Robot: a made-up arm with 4 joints. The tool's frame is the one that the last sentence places.
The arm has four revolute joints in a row. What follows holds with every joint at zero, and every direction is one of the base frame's. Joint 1 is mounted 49.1 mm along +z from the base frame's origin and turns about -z. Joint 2 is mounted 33.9 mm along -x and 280.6 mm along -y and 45.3 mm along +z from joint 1 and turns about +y. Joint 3 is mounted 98.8 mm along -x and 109.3 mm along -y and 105.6 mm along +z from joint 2 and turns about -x. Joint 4 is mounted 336.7 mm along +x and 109.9 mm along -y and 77.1 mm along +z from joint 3 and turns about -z. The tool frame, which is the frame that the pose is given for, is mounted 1.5 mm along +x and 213.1 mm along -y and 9.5 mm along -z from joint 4; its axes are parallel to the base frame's.
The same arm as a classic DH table. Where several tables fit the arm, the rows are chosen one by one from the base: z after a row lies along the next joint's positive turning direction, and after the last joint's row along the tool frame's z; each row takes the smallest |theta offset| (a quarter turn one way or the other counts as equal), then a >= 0, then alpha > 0; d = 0 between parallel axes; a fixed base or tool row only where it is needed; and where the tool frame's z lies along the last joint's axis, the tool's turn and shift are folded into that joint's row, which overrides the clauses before.
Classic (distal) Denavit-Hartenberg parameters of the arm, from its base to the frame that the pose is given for. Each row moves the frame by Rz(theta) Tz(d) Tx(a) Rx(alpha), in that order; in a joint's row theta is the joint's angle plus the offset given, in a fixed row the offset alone. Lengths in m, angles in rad.
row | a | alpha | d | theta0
base (fixed) | 0 | 3.1416 | 0 | 0
joint 1 | -0.0339 | 1.5708 | -0.0944 | 0
joint 2 | 0.1056 | 1.5708 | -0.3899 | -1.5708
joint 3 | 0.1099 | 1.5708 | -0.2379 | -1.5708
joint 4 | 0.2131 | 3.1416 | 0 | -0.007
tool (fixed) | 0 | 0 | 0.0676 | 1.5638

